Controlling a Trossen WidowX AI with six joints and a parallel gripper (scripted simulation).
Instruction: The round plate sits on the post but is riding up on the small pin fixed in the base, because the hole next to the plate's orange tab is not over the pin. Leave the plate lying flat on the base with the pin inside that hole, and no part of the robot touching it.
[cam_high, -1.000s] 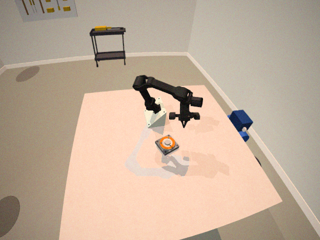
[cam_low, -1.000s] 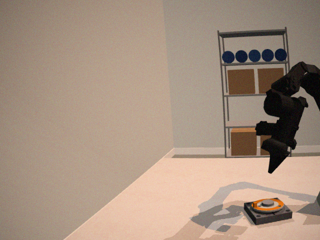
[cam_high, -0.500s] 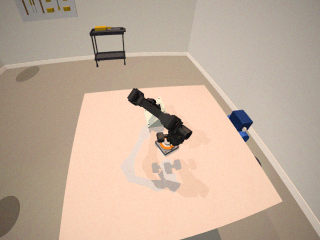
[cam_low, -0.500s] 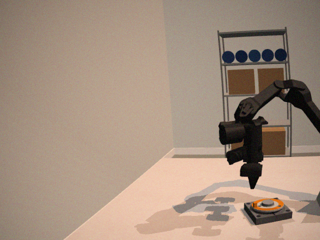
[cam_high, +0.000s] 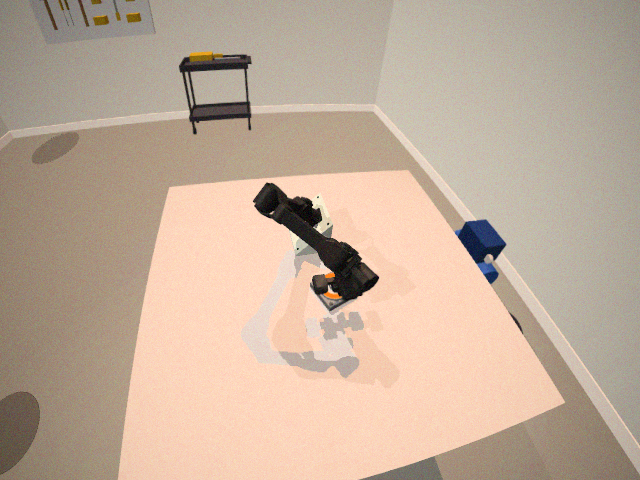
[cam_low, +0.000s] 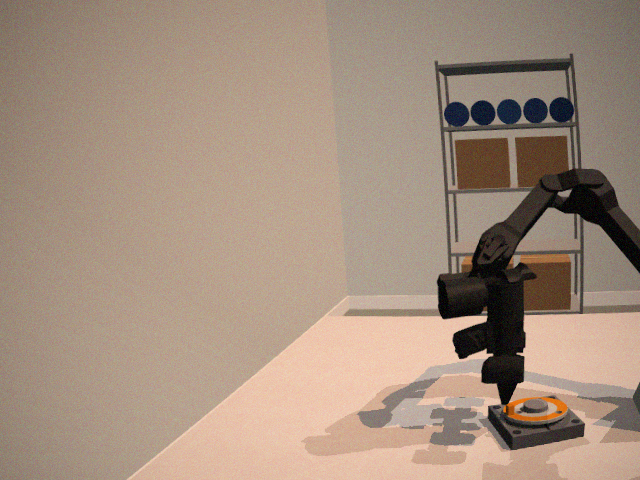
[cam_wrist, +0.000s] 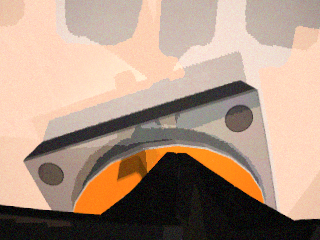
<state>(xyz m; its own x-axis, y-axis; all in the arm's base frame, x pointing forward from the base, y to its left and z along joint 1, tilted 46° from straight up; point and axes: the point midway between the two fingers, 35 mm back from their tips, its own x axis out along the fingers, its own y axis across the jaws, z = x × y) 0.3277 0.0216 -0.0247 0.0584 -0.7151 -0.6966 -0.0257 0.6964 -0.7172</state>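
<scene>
Right now the round plate is 30 mm behind my gripper tip, 10 mm to the left of it and 10 mm below it. Also, from my gripper tip: square dark grey base: 50 mm behind, 20 mm below.
</scene>
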